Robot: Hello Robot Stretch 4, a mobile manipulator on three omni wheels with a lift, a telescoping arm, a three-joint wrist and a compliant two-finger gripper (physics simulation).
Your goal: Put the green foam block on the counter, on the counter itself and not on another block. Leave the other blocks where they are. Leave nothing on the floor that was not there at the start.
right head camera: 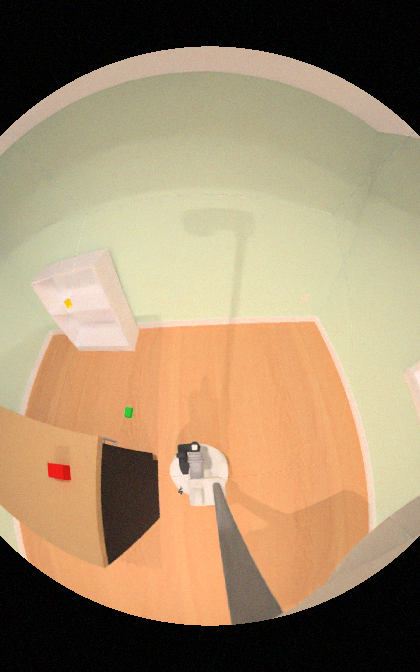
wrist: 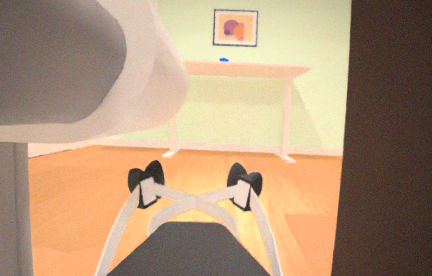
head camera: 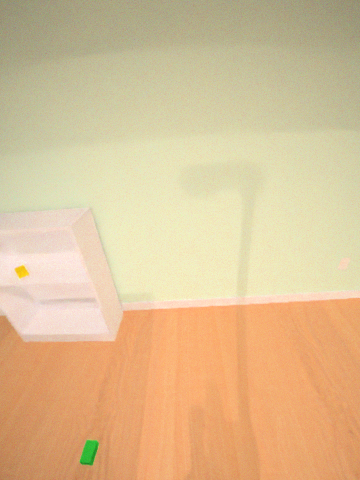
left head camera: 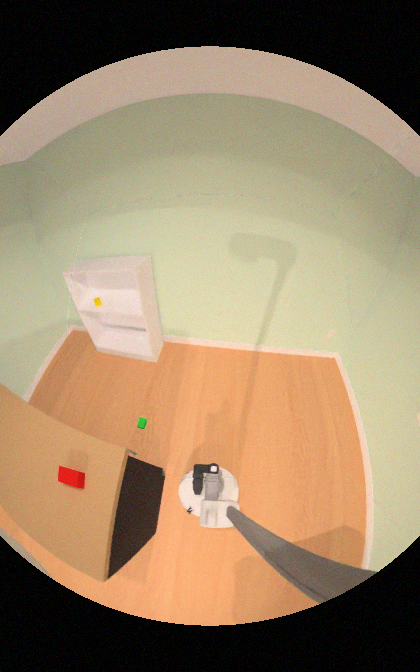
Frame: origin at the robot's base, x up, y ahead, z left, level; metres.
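Where they show: gripper, fingertip midpoint: (wrist: pixel 196 176).
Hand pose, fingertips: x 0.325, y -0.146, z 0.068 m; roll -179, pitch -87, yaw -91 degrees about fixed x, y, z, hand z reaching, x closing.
Observation:
Each offset is from my fingertips to the top centre of the thing. Level surfaces: height alone.
The green foam block {dz +0.542, dx -0.308, dy +0.644 m} (head camera: pixel 89 452) (left head camera: pixel 142 423) (right head camera: pixel 128 412) lies on the wood floor, between the counter and the white shelf unit. The counter (left head camera: pixel 35 450) (right head camera: pixel 30 440) has a tan top and dark sides and stands at the left. A red block (left head camera: pixel 71 477) (right head camera: pixel 59 471) sits on the counter top. A yellow block {dz +1.145, dx +0.336, dy +1.477 m} (head camera: pixel 21 271) (left head camera: pixel 97 301) (right head camera: pixel 68 303) is on a shelf. A blue block (wrist: pixel 224 59) lies on a white table. My gripper (wrist: pixel 196 176) is open and empty in the wrist view, low over the floor and apart from the green block.
The white shelf unit (head camera: pixel 100 280) (left head camera: pixel 150 310) (right head camera: pixel 116 300) stands against the far wall. The white table {dx +0.572 m} (wrist: pixel 250 70) stands below a framed picture (wrist: pixel 235 28). The counter's dark side rises close at the right of the wrist view. A small handle-like piece sticks out from the counter's far side.

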